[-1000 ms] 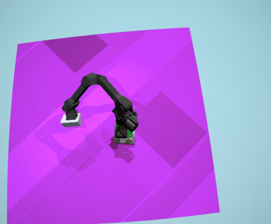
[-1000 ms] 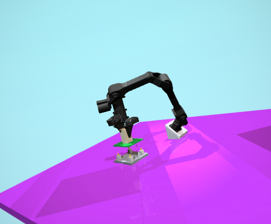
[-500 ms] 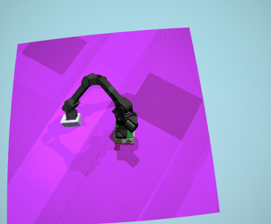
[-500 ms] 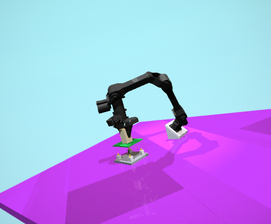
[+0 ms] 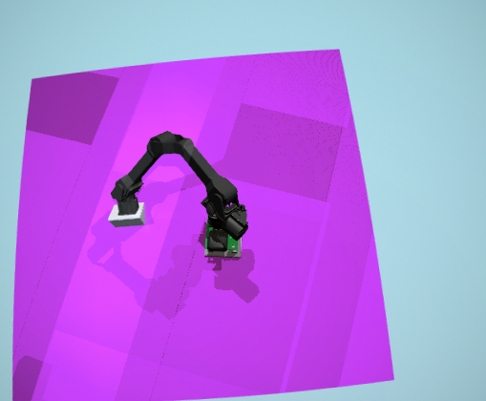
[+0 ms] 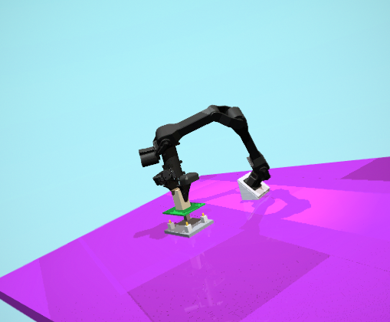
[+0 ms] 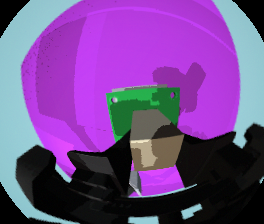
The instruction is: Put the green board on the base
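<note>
Now: the grey base 100 mm below my gripper tip. The rest, counted from my gripper tip: green board 10 mm below.
</note>
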